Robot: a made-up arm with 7 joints.
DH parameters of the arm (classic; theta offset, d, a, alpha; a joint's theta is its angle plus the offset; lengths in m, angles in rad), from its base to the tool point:
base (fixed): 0.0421 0 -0.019 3.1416
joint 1: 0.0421 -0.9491 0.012 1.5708
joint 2: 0 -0.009 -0.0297 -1.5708
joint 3: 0 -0.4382 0.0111 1.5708
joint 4: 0 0.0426 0.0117 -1.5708
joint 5: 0 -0.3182 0.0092 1.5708
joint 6: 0 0.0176 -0.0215 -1.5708
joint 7: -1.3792 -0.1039 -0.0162 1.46
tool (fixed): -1.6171 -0.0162 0 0
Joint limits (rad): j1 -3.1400..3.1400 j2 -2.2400..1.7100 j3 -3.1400..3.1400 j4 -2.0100..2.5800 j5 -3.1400..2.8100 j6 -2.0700..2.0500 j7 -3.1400..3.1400
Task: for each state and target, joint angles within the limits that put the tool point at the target. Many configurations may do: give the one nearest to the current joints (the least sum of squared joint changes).
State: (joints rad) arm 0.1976 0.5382 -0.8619 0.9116 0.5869 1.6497 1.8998
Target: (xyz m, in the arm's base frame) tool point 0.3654 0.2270 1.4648
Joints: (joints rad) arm 0.1202 0.2909 -0.9618 0.8254 0.5704 1.6436 1.9015
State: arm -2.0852 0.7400 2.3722 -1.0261 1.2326 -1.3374 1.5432
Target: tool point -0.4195 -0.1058 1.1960
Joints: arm -2.8088 0.4830 1.8722 -1.6394 0.9605 -1.3285 1.4932
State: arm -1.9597 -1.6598 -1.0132 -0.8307 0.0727 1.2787 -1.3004
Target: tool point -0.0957 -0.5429 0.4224
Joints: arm -1.3021 -2.0607 -0.7636 -0.9024 -0.0763 1.4967 -1.3088
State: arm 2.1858 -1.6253 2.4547 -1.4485 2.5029 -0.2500 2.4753
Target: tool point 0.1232 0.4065 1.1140
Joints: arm 1.7104 -2.0808 2.8060 -2.0100 2.5109 0.0732 2.4253
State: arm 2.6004 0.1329 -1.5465 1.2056 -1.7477 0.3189 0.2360
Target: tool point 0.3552 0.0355 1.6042
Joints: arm 2.1459 0.0273 -1.9955 1.0297 -1.7642 0.4726 0.1993
